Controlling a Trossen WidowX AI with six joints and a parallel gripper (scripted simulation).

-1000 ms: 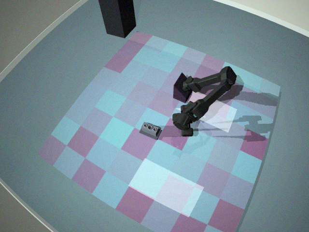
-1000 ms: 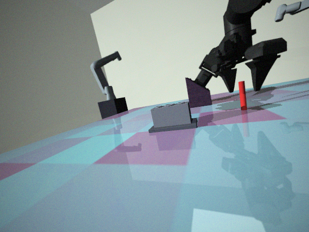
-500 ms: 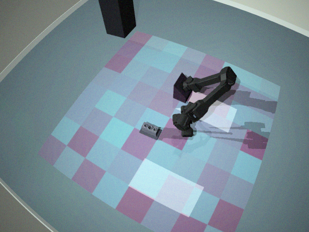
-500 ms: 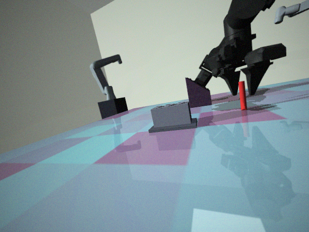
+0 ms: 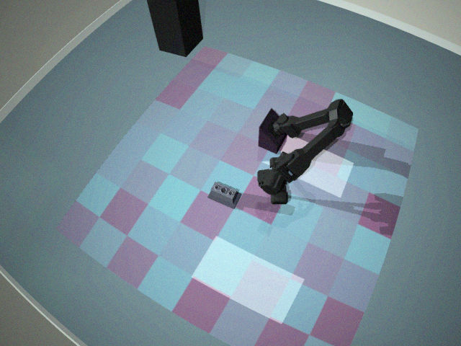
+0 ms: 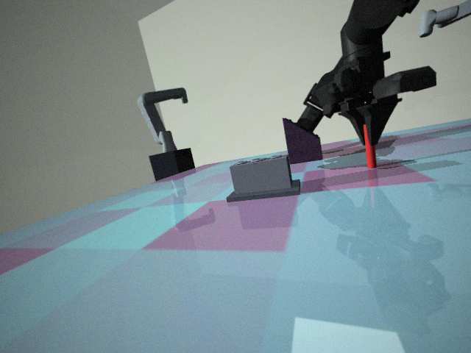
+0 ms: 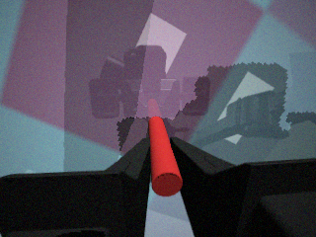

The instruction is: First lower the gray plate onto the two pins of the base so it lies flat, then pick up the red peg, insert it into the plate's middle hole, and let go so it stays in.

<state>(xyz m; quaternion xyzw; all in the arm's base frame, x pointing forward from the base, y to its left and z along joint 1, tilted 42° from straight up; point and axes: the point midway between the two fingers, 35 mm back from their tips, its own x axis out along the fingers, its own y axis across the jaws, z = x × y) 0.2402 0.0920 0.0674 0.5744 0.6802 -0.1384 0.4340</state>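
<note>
My gripper tip is now 100 mm short of the gray plate and 180 mm to the left of it. The rest, counted from my gripper tip: dark base: 100 mm ahead, 180 mm to the right, 30 mm below; red peg: right at my gripper tip.
</note>
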